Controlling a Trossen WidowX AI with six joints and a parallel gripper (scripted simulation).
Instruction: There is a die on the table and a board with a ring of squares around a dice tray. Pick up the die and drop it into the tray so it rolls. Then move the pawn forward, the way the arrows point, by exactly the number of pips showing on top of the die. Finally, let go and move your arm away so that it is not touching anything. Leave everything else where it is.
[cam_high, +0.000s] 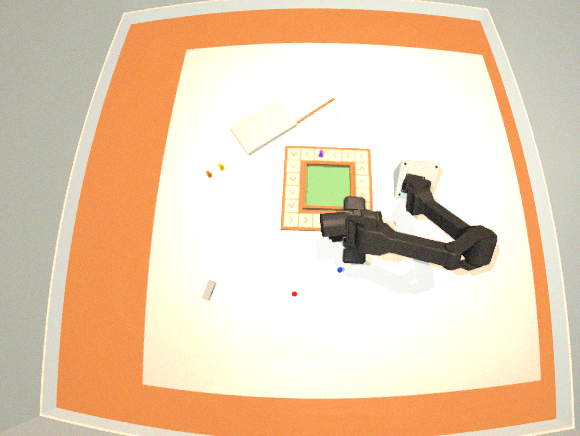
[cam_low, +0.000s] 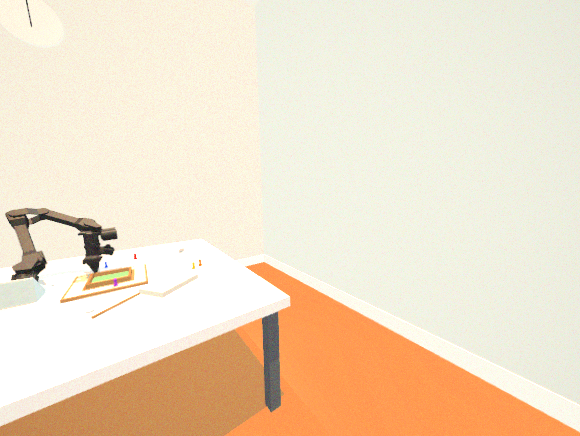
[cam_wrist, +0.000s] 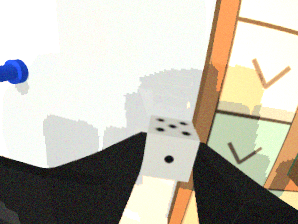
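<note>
Now: the white die right at my gripper tip. The rest, counted from my gripper tip: red pawn 140 mm ahead, 200 mm to the left; green dice tray 80 mm ahead, 150 mm to the right, 10 mm below; blue pawn 20 mm ahead, 110 mm to the left.
</note>
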